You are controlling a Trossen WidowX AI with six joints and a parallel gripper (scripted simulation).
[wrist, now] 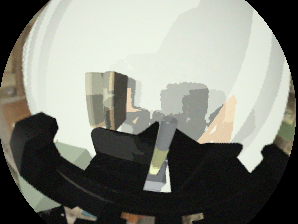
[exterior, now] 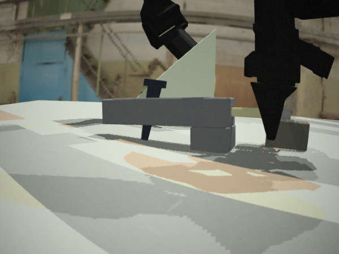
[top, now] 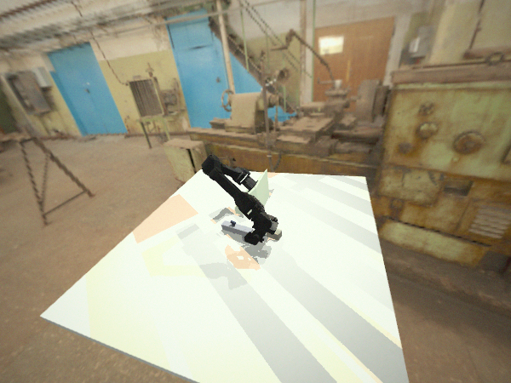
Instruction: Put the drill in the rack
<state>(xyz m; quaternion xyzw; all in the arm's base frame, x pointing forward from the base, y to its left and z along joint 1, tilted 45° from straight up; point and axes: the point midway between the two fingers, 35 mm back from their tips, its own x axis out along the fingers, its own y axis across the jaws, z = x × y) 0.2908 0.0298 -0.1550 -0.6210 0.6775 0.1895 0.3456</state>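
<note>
My gripper tip is now 70 mm past the grey-brown block and 40 mm to the right of it. The rest, counted from my gripper tip: grey housing bar: 140 mm to the right, 30 mm behind, 10 mm above; drill: 40 mm to the right, 30 mm above, 10 mm behind; key: 160 mm to the right, 40 mm behind, 30 mm above.
</note>
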